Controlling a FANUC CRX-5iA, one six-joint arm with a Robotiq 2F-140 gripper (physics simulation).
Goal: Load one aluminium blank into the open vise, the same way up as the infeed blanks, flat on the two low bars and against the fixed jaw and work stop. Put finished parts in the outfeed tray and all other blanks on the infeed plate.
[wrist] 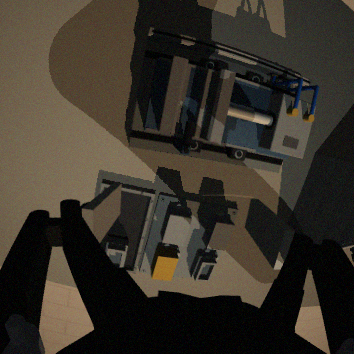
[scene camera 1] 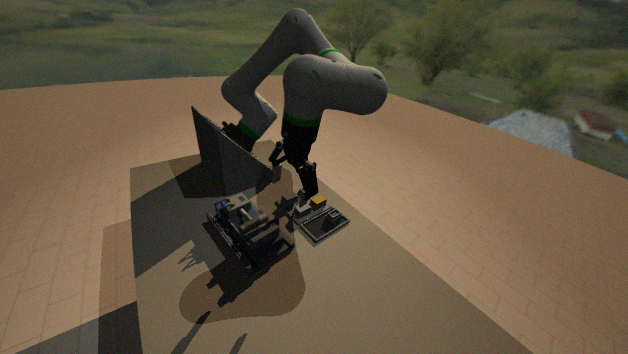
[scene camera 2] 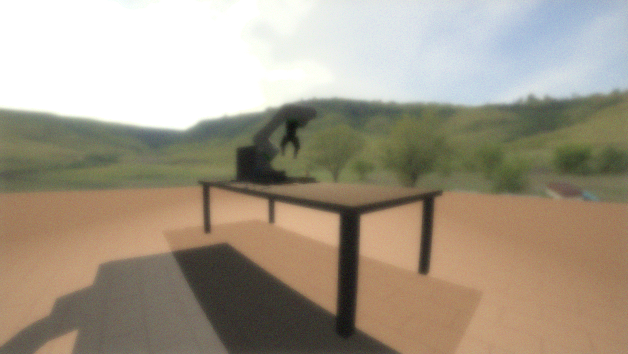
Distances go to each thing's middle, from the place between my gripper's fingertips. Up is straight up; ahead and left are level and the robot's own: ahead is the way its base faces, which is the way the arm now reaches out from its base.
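From my hand, the outfeed tray (scene camera 1: pixel 317 227) is 190 mm below, 60 mm ahead and 150 mm to the left. The brass blank (wrist: pixel 164 260) is 170 mm below my hand too, and you'd find it 30 mm behind my hand and 210 mm to the left of it.
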